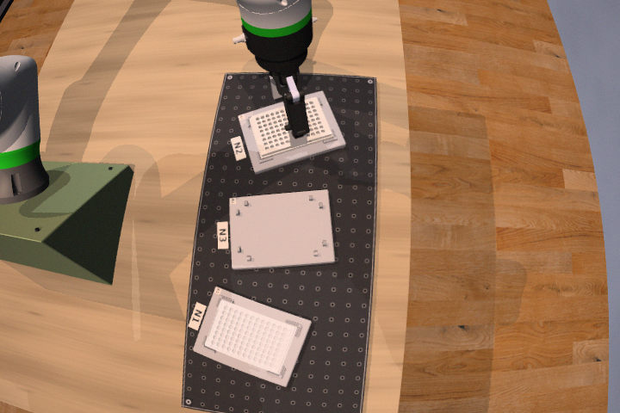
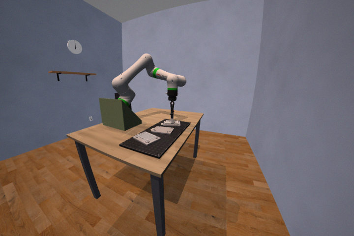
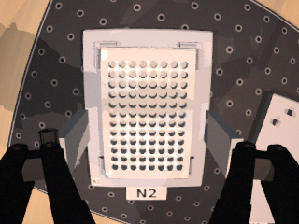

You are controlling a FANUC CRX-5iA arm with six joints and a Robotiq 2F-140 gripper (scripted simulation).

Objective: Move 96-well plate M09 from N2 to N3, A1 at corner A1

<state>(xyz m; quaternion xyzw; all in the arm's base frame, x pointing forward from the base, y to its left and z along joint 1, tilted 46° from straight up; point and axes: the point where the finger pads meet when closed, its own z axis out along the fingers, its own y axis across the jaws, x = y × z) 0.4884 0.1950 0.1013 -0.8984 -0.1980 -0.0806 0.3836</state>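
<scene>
Right now the nest N2 is 60 mm below my hand. From my hand the other things lie so: A1 mark (80 mm behind, 150 mm to the right, 60 mm below); landing nest N3 (10 mm ahead, 180 mm to the right, 60 mm below); N2 label (90 mm behind, 40 mm to the right, 70 mm below).
</scene>
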